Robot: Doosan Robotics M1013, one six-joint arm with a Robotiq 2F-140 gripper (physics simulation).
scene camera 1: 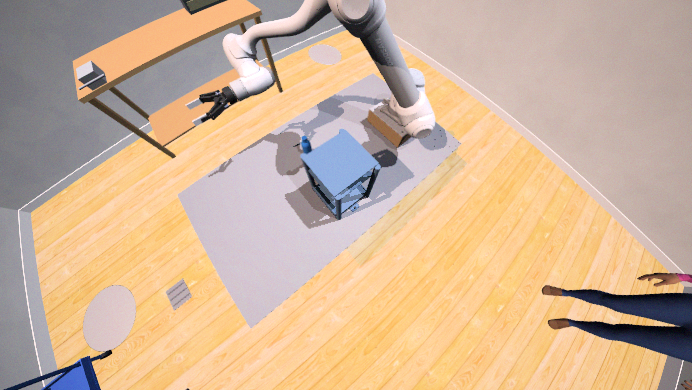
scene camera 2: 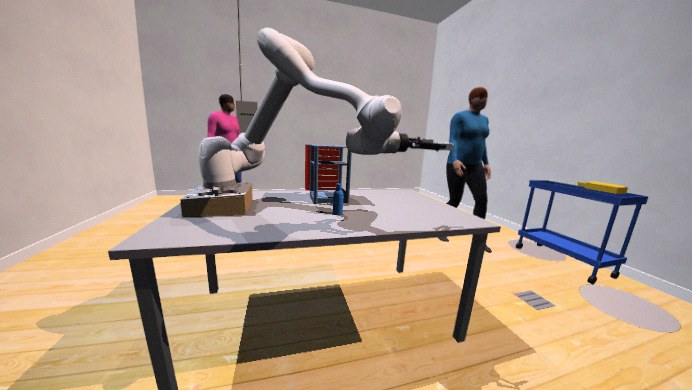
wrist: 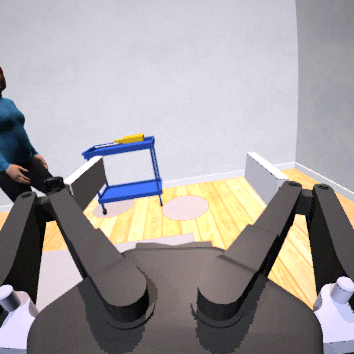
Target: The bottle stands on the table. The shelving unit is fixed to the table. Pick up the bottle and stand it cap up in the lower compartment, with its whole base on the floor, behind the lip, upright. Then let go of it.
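Pixels of known places: gripper, between the fingertips: (scene camera 1: pixel 190 115) (scene camera 2: pixel 441 144) (wrist: pixel 174 166); arm's base, origin of its link: (scene camera 2: pixel 221 189).
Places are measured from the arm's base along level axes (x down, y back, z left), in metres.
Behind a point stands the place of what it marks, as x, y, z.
Observation:
The blue bottle (scene camera 1: pixel 306 145) @[-0.020, -0.601, -0.184] (scene camera 2: pixel 338 200) @[0.020, -0.586, -0.229] stands upright, cap up, on the grey table (scene camera 1: pixel 240 240) @[0.100, -1.203, -0.051] (scene camera 2: pixel 405 215) @[0.100, -0.952, -0.303], right beside the shelving unit. The blue shelving unit (scene camera 1: pixel 341 162) @[-0.247, -0.626, 0.126] (scene camera 2: pixel 348 175) @[-0.077, -0.710, -0.016] stands on the table, with a top board, a middle shelf and a lower compartment. Its lower floor shows partly between the posts. My gripper (scene camera 1: pixel 196 112) @[-0.290, -0.960, -0.504] (scene camera 2: pixel 450 146) @[-0.290, -0.960, -0.504] (wrist: pixel 174 166) @[-0.290, -0.960, -0.504] is open and empty. It is level, high above the table and well away from the bottle, and points away from the arm's base. The bottle does not show in the wrist view.
The arm's base stands on a wooden block (scene camera 1: pixel 387 127) @[0.015, -0.140, 0.027] (scene camera 2: pixel 217 205) @[0.048, -0.003, -0.136] on the table. A wooden workbench (scene camera 1: pixel 165 40) stands beyond the gripper in scene camera 1. A blue cart (scene camera 2: pixel 570 244) (wrist: pixel 131 191) and a person in teal (scene camera 2: pixel 469 137) (wrist: pixel 11 132) are beyond the table.

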